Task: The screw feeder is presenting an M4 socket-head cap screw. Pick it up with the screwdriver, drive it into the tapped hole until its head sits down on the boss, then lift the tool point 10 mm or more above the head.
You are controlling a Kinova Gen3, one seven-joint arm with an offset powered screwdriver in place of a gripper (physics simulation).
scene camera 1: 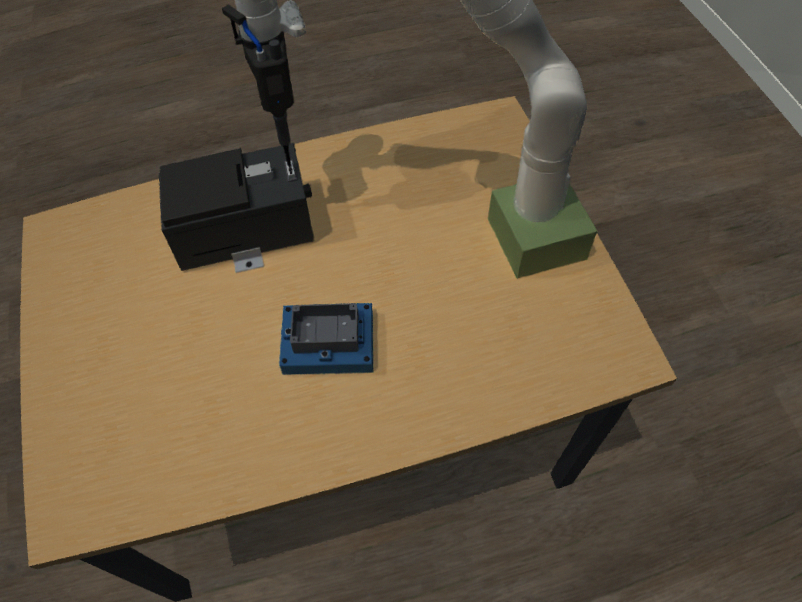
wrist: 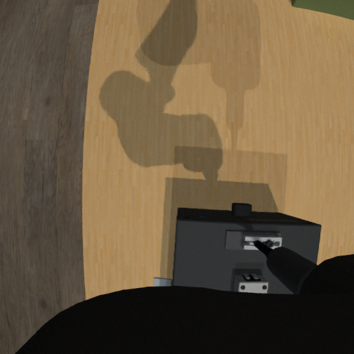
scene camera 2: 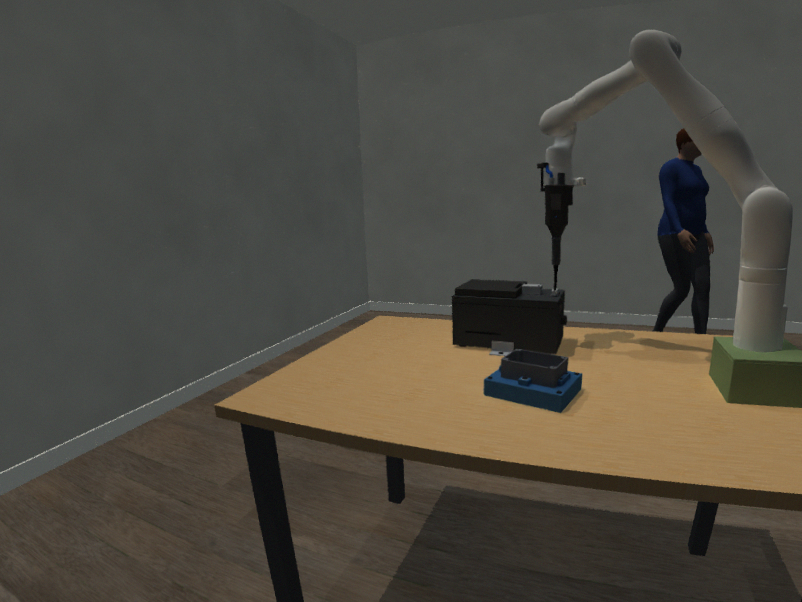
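My screwdriver (scene camera 1: 288,169) (scene camera 2: 555,288) (wrist: 256,243) points down, its thin bit ending at the pale metal slotted block (scene camera 1: 290,175) (wrist: 277,239) on top of the black screw feeder (scene camera 1: 239,234) (scene camera 2: 508,320) (wrist: 207,255). Small dark shapes show in the slot beside the bit in the wrist view. The screw cannot be made out for certain, nor whether the bit touches or holds it. The dark grey open housing (scene camera 1: 325,344) (scene camera 2: 532,370) sits in the blue fixture (scene camera 1: 305,364) (scene camera 2: 518,392), nearer the table's front. Which of its small holes is the tapped one cannot be told.
The arm stands on a green block (scene camera 1: 553,249) (scene camera 2: 764,379) at the table's right. A small metal bracket (scene camera 1: 248,263) (scene camera 2: 502,349) lies at the feeder's front. A lighter raised block (scene camera 1: 258,169) (scene camera 2: 532,289) (wrist: 252,286) is on the feeder's top. A person (scene camera 2: 683,194) stands behind the table.
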